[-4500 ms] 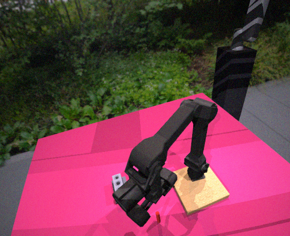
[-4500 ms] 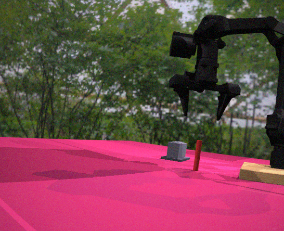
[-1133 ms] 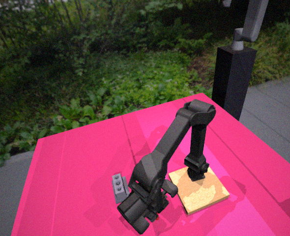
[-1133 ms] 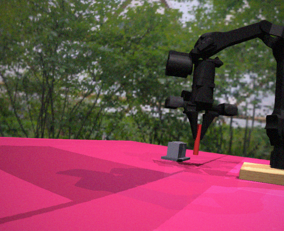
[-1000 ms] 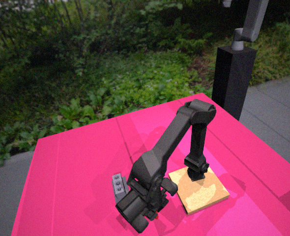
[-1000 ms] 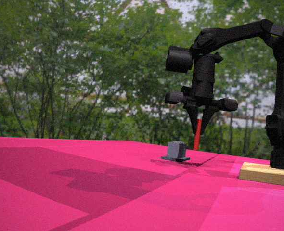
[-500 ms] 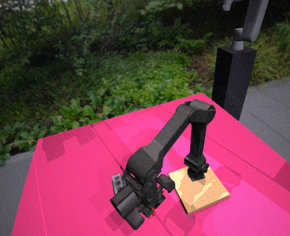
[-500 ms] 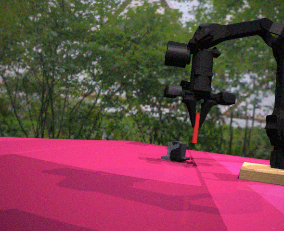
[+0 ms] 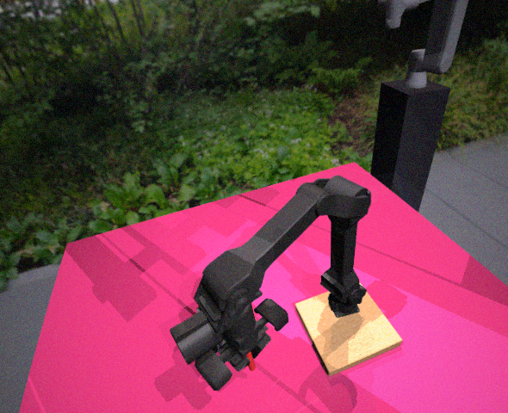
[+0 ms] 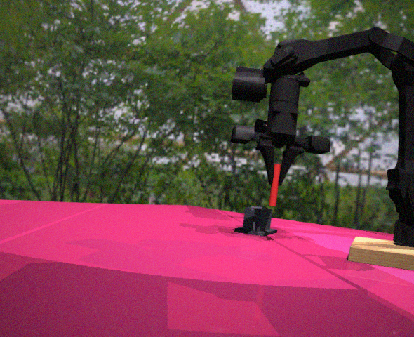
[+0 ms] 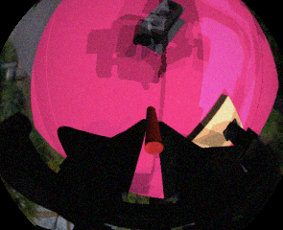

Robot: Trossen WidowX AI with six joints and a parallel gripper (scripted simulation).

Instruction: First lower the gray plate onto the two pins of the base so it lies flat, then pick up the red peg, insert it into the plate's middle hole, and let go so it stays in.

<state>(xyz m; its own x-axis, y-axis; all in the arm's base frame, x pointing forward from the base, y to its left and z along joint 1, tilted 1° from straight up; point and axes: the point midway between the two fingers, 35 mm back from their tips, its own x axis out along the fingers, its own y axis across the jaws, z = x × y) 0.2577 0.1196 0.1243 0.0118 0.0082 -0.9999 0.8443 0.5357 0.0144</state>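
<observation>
My gripper tip is 9 cm short of the gray plate, 15 cm to the left of it and 7 cm above it. Also, from my gripper tip: red peg: right at my gripper tip; base: 9 cm ahead, 15 cm to the right, 10 cm below.
</observation>
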